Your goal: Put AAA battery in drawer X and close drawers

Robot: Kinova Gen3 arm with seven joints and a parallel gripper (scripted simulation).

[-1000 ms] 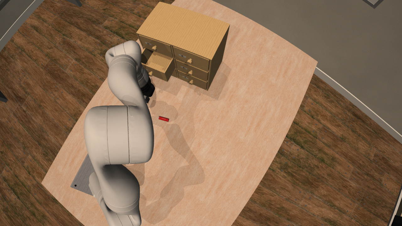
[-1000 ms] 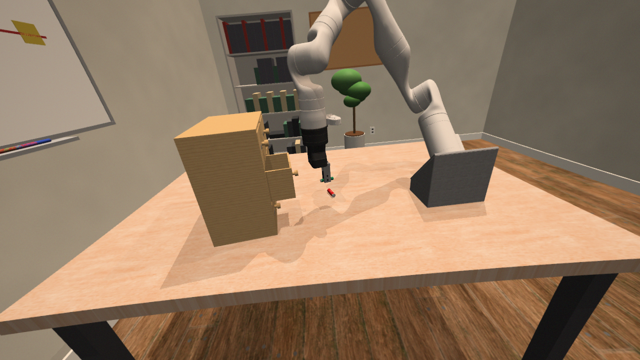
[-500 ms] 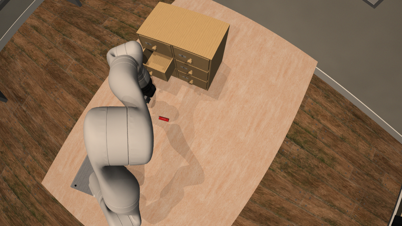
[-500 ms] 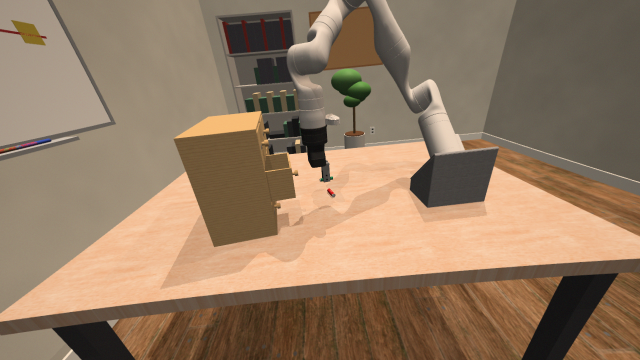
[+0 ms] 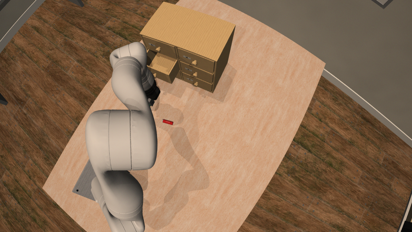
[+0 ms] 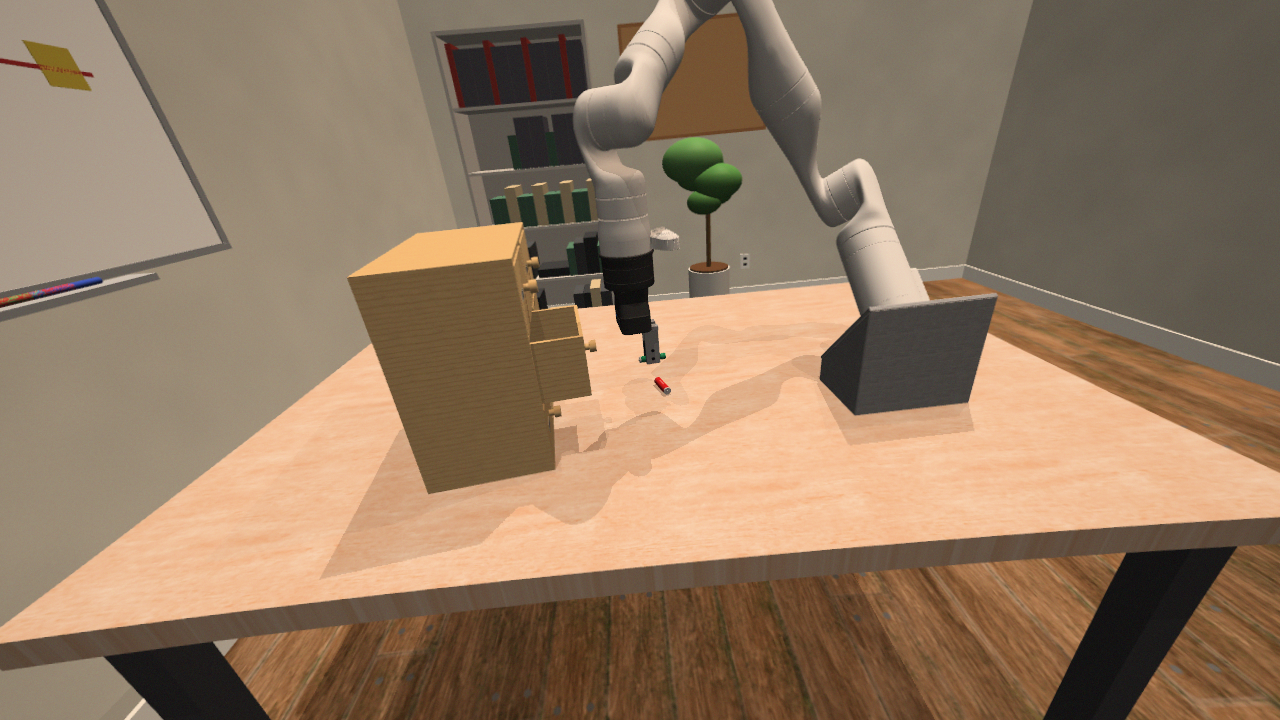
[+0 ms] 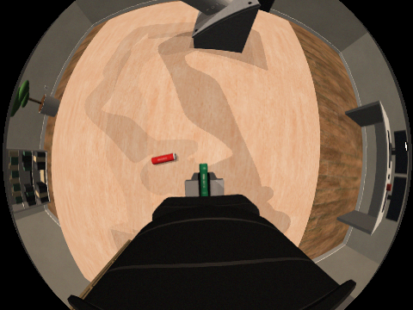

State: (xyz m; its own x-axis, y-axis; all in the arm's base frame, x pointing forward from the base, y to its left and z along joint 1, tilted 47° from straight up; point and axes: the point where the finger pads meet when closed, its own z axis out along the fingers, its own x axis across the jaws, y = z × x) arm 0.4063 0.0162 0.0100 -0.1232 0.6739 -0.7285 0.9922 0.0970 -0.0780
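My hand is 2 cm past the red battery, 8 cm to the left of it and 11 cm above it. From my hand the other things lie so: green AAA battery: 1 cm below.
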